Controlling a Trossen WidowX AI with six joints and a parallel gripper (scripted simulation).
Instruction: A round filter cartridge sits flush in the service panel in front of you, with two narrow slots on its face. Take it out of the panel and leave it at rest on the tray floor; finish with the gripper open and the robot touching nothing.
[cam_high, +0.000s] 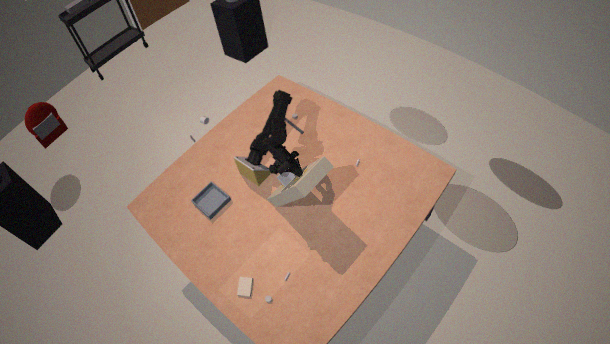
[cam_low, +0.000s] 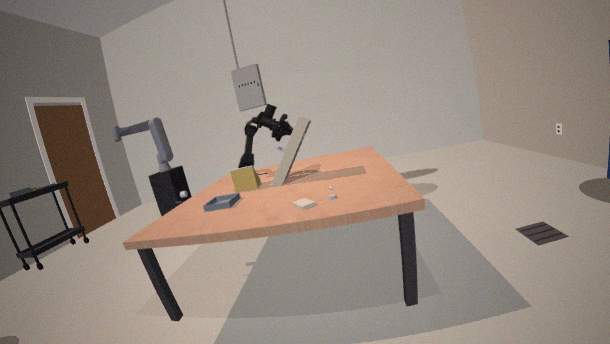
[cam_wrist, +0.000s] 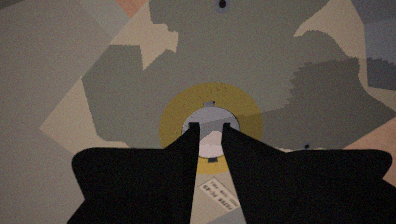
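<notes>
My gripper tip is 1 cm short of the round grey filter cartridge and 1 cm above it. From my gripper tip the other things lie so: cream block (49 cm to the right, 25 cm below, 3 cm ahead); then blue-grey tray (42 cm behind, 27 cm to the right, 25 cm below); then beige service panel (8 cm below, 4 cm behind).
</notes>
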